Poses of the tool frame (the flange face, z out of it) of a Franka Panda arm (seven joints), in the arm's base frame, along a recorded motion.
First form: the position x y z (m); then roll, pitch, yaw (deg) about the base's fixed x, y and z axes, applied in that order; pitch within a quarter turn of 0, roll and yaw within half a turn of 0.
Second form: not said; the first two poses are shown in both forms.
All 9 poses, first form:
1: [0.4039 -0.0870 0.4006 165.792 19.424 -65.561]
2: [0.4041 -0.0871 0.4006 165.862 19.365 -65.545]
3: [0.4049 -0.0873 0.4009 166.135 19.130 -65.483]
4: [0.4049 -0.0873 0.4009 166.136 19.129 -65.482]
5: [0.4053 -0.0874 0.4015 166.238 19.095 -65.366]
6: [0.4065 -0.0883 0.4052 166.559 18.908 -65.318]
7: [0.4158 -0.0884 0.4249 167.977 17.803 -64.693]
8: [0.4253 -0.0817 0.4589 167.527 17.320 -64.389]
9: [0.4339 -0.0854 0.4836 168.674 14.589 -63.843]
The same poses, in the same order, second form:
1: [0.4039 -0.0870 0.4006 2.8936 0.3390 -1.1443]
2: [0.4041 -0.0871 0.4006 2.8948 0.3380 -1.1440]
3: [0.4049 -0.0873 0.4009 2.8996 0.3339 -1.1429]
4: [0.4049 -0.0873 0.4009 2.8996 0.3339 -1.1429]
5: [0.4053 -0.0874 0.4015 2.9014 0.3333 -1.1409]
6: [0.4065 -0.0883 0.4052 2.9070 0.3300 -1.1400]
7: [0.4158 -0.0884 0.4249 2.9318 0.3107 -1.1291]
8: [0.4253 -0.0817 0.4589 2.9239 0.3023 -1.1238]
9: [0.4339 -0.0854 0.4836 2.9439 0.2546 -1.1143]
